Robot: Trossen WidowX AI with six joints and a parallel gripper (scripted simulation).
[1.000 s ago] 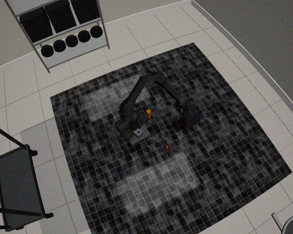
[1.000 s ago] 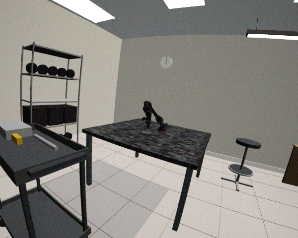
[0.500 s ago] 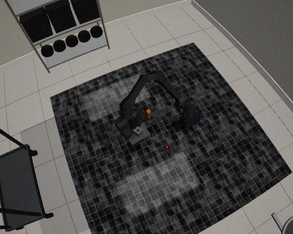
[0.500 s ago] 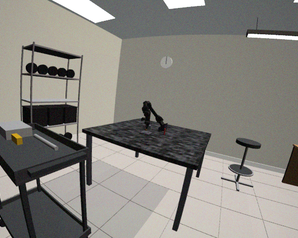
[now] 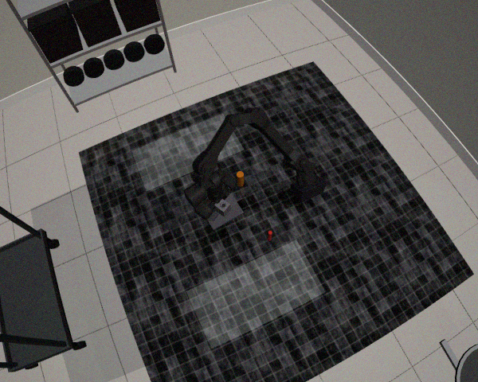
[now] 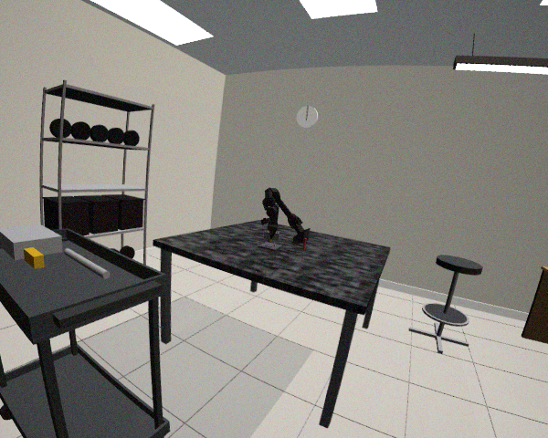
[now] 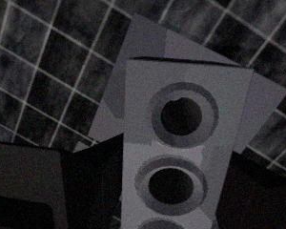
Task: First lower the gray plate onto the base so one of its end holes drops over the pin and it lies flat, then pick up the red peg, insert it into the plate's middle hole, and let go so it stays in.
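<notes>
Now: gripper tip 10 mm past the gray base, 10 mm to the right of it and 50 mm above it. Round my gripper tip: orange cylinder: 120 mm behind, 90 mm to the right, 20 mm below; then red peg: 150 mm behind, 180 mm to the left, 20 mm below; then gray plate: 30 mm above.
</notes>
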